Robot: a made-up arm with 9 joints. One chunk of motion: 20 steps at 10 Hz.
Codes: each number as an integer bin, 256 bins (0 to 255) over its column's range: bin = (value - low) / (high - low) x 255, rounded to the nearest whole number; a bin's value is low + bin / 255 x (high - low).
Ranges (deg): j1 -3..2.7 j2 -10.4..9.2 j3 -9.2..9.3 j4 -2..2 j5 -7.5..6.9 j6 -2.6..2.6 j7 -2.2..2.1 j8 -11.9..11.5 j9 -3.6..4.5
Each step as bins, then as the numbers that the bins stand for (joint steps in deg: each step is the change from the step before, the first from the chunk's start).
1 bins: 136 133 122 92 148 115 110 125 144
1 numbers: 0.040 -0.177 -0.349 -0.557 0.858 -0.255 -0.345 -0.429 0.974
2 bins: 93 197 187 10 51 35 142 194 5
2 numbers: -0.921 4.742 4.367 -1.843 -4.620 -1.886 0.195 5.902 -3.441
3 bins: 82 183 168 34 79 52 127 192 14
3 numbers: -1.167 3.666 2.988 -1.467 -3.039 -1.540 -0.058 5.719 -3.155
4 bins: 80 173 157 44 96 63 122 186 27
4 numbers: -1.212 2.897 2.190 -1.310 -2.079 -1.315 -0.143 5.168 -2.742
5 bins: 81 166 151 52 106 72 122 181 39
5 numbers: -1.189 2.359 1.755 -1.184 -1.514 -1.132 -0.143 4.709 -2.361
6 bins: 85 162 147 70 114 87 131 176 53
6 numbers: -1.100 2.052 1.465 -0.902 -1.062 -0.826 0.009 4.251 -1.916
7 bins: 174 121 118 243 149 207 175 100 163
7 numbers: 0.889 -1.100 -0.639 1.812 0.914 1.621 0.751 -2.724 1.578
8 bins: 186 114 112 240 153 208 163 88 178
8 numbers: 1.158 -1.638 -1.075 1.765 1.140 1.642 0.549 -3.825 2.054
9 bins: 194 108 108 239 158 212 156 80 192
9 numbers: 1.336 -2.099 -1.365 1.749 1.422 1.723 0.431 -4.559 2.499
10 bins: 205 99 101 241 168 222 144 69 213
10 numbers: 1.582 -2.791 -1.873 1.780 1.987 1.927 0.228 -5.568 3.166
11 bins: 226 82 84 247 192 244 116 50 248
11 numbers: 2.052 -4.097 -3.106 1.875 3.342 2.376 -0.244 -7.312 4.278
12 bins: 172 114 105 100 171 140 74 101 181
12 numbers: 0.845 -1.638 -1.582 -0.431 2.156 0.255 -0.952 -2.632 2.149
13 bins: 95 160 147 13 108 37 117 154 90
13 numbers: -0.876 1.898 1.465 -1.796 -1.401 -1.845 -0.227 2.232 -0.741
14 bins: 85 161 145 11 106 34 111 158 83
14 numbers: -1.100 1.975 1.320 -1.827 -1.514 -1.907 -0.328 2.599 -0.964
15 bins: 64 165 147 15 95 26 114 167 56
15 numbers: -1.569 2.282 1.465 -1.765 -2.135 -2.070 -0.278 3.425 -1.821
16 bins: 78 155 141 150 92 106 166 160 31
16 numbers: -1.256 1.514 1.029 0.353 -2.305 -0.438 0.599 2.782 -2.615
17 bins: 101 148 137 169 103 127 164 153 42
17 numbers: -0.742 0.976 0.739 0.651 -1.684 -0.010 0.565 2.140 -2.266
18 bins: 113 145 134 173 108 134 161 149 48
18 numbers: -0.474 0.745 0.522 0.714 -1.401 0.133 0.515 1.773 -2.075
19 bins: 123 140 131 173 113 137 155 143 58
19 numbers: -0.251 0.361 0.304 0.714 -1.119 0.194 0.414 1.222 -1.758
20 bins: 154 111 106 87 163 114 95 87 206
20 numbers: 0.442 -1.868 -1.510 -0.635 1.705 -0.275 -0.598 -3.916 2.944
